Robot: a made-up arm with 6 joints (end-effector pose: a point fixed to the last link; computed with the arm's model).
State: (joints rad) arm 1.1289 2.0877 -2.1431 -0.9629 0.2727 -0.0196
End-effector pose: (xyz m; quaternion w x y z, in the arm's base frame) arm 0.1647 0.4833 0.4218 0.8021 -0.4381 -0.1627 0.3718
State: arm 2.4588 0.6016 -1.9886 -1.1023 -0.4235 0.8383
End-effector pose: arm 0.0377 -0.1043 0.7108 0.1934 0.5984 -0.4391 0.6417
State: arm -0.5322 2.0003 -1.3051 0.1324 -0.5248 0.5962
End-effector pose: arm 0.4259 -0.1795 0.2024 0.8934 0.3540 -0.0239 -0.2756
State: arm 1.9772 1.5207 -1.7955 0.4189 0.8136 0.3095
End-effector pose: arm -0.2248 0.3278 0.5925 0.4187 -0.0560 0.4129 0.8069
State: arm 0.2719 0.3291 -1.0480 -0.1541 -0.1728 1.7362
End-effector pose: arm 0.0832 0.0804 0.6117 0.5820 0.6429 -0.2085 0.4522
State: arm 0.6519 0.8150 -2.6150 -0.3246 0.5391 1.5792
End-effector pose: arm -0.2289 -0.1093 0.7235 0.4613 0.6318 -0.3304 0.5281
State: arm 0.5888 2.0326 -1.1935 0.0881 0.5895 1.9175
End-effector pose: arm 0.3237 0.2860 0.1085 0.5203 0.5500 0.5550 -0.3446
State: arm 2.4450 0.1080 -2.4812 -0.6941 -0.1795 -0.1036
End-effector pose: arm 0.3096 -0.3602 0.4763 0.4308 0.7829 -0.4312 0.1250
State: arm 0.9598 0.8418 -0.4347 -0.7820 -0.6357 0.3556
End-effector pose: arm 0.1104 0.2749 0.2631 0.7658 -0.1273 -0.1454 0.6134
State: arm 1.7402 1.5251 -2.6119 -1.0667 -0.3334 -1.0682
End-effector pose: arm -0.0874 0.1585 0.7417 0.5966 -0.1532 -0.7834 -0.0828
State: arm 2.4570 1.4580 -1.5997 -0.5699 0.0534 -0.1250
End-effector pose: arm -0.3591 0.1912 0.5050 0.3713 -0.0743 -0.3294 0.8650
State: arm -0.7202 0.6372 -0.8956 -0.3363 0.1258 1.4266
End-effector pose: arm 0.2318 -0.1333 0.5093 0.8193 0.4580 -0.2476 -0.2403
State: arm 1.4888 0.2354 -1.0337 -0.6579 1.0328 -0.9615
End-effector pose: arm -0.0507 0.1248 0.5926 0.7006 -0.5818 -0.2415 0.3350
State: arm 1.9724 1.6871 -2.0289 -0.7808 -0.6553 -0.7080
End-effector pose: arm -0.2224 0.3270 0.5523 0.4756 0.0191 -0.7600 0.4425
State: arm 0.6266 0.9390 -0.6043 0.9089 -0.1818 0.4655
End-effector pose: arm 0.2525 0.2320 0.3646 0.7579 0.5849 0.2325 0.1714
